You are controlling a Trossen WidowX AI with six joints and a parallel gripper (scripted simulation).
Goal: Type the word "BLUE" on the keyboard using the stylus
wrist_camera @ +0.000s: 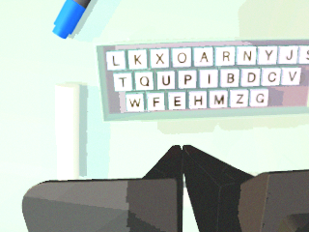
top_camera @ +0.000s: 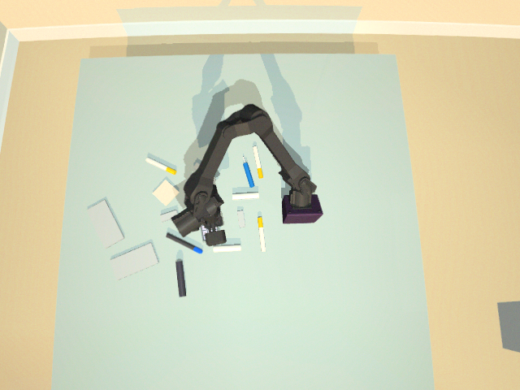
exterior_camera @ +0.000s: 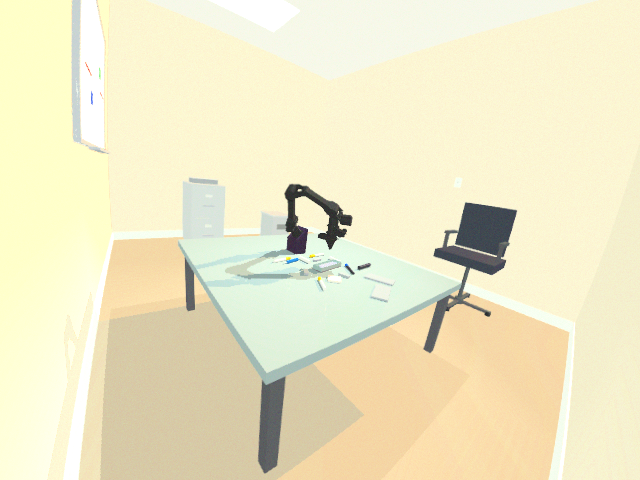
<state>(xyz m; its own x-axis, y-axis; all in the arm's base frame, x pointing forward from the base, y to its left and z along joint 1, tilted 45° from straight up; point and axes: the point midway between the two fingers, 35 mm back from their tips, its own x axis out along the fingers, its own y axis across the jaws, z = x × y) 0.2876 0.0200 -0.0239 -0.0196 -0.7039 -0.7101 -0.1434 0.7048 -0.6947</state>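
The blue stylus lies 120 mm behind my gripper tip, 200 mm to the right of it and 90 mm below it. From my gripper tip the other things lie so: tan block: 180 mm ahead, 120 mm to the right, 90 mm below; dark cylinder: 130 mm ahead, 190 mm to the left, 90 mm below; pale stylus tip: 110 mm behind, 240 mm to the right, 90 mm below.
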